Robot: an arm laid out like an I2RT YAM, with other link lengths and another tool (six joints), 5 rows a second.
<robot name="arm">
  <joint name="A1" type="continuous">
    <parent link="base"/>
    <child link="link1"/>
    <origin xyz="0 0 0.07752"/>
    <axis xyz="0 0 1"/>
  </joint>
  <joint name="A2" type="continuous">
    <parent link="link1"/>
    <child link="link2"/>
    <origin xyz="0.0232 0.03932 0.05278"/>
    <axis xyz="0 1 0"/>
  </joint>
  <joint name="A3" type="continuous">
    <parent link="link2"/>
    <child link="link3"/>
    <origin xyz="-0.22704 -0.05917 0"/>
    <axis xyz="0 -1 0"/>
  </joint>
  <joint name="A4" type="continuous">
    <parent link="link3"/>
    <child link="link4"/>
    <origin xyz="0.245 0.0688 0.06"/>
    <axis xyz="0 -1 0"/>
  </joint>
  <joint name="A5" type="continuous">
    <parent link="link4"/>
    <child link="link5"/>
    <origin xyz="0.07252 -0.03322 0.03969"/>
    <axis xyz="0 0 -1"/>
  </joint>
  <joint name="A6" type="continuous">
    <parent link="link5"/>
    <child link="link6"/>
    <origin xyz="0.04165 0 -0.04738"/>
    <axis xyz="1 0 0"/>
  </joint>
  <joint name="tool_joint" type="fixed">
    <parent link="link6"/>
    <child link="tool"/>
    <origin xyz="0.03 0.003 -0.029" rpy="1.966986 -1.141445 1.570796"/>
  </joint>
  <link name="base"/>
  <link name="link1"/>
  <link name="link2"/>
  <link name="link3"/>
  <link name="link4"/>
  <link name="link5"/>
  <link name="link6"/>
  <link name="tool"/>
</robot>
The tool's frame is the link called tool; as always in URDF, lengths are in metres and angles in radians. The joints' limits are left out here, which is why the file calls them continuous.
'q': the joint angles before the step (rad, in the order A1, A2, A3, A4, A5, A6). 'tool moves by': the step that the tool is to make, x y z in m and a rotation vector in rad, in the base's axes. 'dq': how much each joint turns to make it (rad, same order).
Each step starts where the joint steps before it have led.
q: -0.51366 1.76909 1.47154 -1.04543 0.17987 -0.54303
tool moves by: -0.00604 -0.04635 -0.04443 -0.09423 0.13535 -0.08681
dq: -0.09650 0.15870 0.00001 0.10451 0.14687 -0.04081
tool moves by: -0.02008 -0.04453 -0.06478 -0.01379 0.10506 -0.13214
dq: -0.12285 0.20255 -0.00004 0.12936 0.07667 -0.00116
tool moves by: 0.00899 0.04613 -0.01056 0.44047 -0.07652 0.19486
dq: 0.05494 0.01831 0.00038 -0.18198 -0.38453 -0.14267
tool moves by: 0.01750 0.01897 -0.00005 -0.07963 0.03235 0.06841
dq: 0.09231 0.00228 -0.00037 0.02174 0.08087 0.03129
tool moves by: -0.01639 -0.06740 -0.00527 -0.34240 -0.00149 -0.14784
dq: -0.13238 0.02252 0.00002 0.23003 0.27085 0.01066
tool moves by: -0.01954 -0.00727 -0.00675 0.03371 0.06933 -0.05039
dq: -0.04805 0.02593 0.00036 -0.04846 0.02213 0.00041
